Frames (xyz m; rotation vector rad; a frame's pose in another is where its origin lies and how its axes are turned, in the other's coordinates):
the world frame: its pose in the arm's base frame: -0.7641 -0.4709 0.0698 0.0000 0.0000 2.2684
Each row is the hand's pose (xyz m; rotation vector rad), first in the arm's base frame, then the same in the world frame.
Working: the arm's base frame: its pose in the world frame: -0.1300 -0.8881 -0.0698 0.0000 0.0000 -2.2684

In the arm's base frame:
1: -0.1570 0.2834 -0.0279 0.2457 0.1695 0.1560
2: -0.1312 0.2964 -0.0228 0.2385 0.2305 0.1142
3: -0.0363 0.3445 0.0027 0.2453 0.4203 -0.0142
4: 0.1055 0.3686 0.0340 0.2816 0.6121 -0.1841
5: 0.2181 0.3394 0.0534 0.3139 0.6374 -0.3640
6: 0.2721 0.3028 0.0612 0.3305 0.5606 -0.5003
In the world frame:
1: 0.1881 -0.9498 -0.0977 0.3116 -0.1827 -2.0928
2: 0.1815 -0.9779 -0.0926 0.3779 -0.1448 -2.1298
3: 0.1574 -1.0816 -0.0671 0.6058 -0.0557 -2.2282
4: 0.0848 -1.2057 -0.0358 0.8694 0.0047 -2.3433
5: -0.0099 -1.2733 -0.0164 0.9519 -0.0200 -2.5046
6: -0.0727 -1.2911 -0.0086 0.8959 -0.0864 -2.6570

